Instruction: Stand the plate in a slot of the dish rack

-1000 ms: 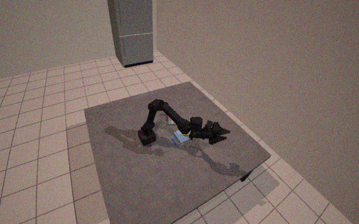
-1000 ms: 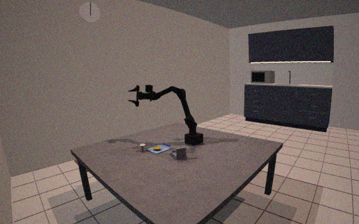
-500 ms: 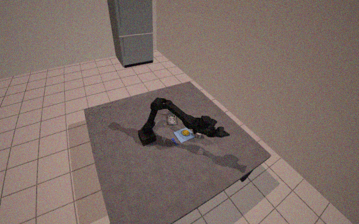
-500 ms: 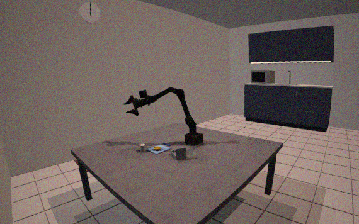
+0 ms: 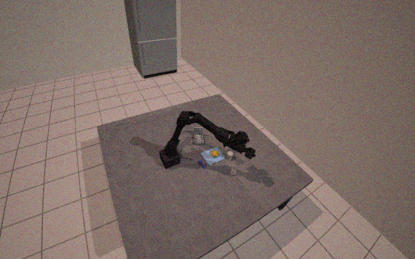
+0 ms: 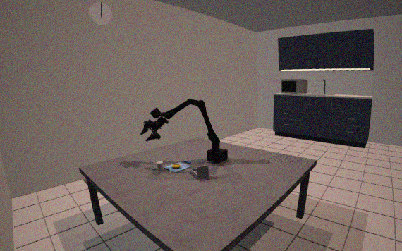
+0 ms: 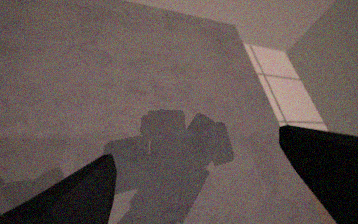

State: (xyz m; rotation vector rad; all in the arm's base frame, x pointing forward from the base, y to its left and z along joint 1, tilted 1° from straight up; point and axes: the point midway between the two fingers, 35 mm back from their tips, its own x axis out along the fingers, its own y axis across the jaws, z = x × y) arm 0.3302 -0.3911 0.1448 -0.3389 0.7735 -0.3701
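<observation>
Now: the yellow plate 250 mm to the left of my gripper tip, 190 mm below it and 60 mm behind it. The rest, counted from my gripper tip: grey dish rack: 460 mm to the left, 180 mm below, 50 mm behind; mat: 250 mm to the left, 200 mm below, 70 mm behind; pale cup: 180 mm below, 160 mm to the left, 10 mm ahead.
</observation>
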